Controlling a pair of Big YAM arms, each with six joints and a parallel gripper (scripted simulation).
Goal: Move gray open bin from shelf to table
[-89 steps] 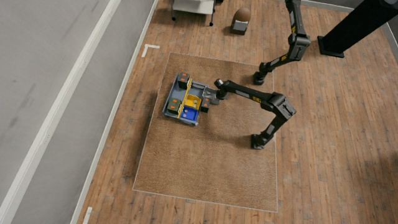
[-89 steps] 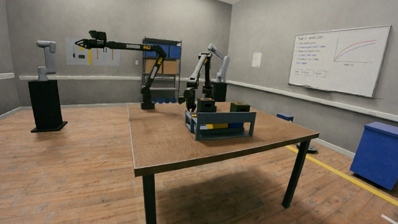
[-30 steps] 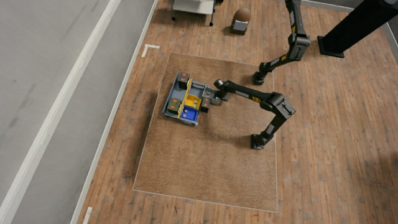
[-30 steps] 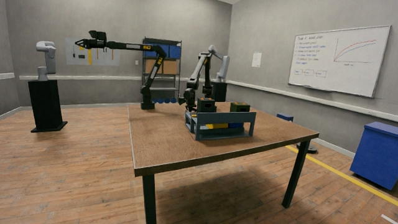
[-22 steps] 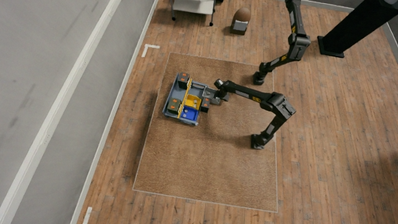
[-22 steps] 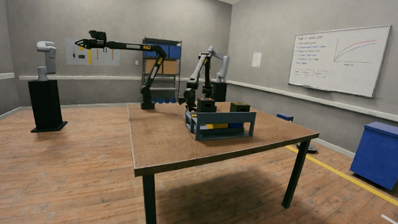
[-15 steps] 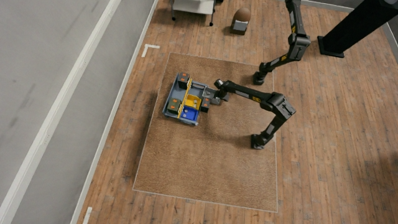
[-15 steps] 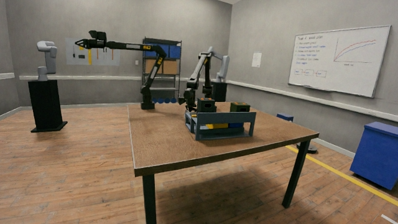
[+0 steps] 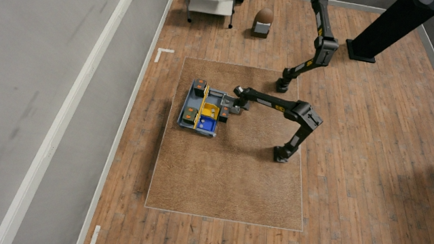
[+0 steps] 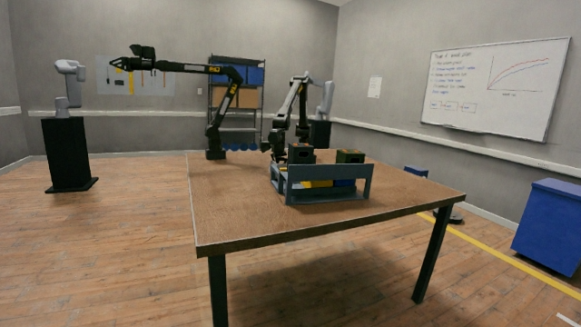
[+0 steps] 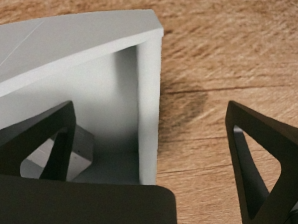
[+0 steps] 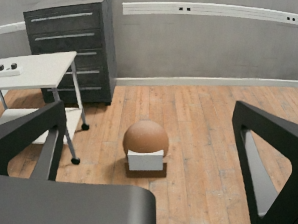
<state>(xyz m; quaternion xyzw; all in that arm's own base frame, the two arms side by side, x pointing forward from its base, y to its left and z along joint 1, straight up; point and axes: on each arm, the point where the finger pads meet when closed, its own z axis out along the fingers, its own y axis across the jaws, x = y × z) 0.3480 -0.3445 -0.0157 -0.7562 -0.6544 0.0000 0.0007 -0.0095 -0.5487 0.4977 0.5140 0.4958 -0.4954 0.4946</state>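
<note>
The gray open bin is 8 cm ahead of my left hand, 1 cm to the right of it and 2 cm above it. Round my left hand: blue-gray shelf: 29 cm ahead, 8 cm to the left, 4 cm above; yellow bin: 26 cm ahead, 8 cm to the left, 2 cm above; blue bin: 27 cm ahead, 20 cm to the left, 2 cm above.
</note>
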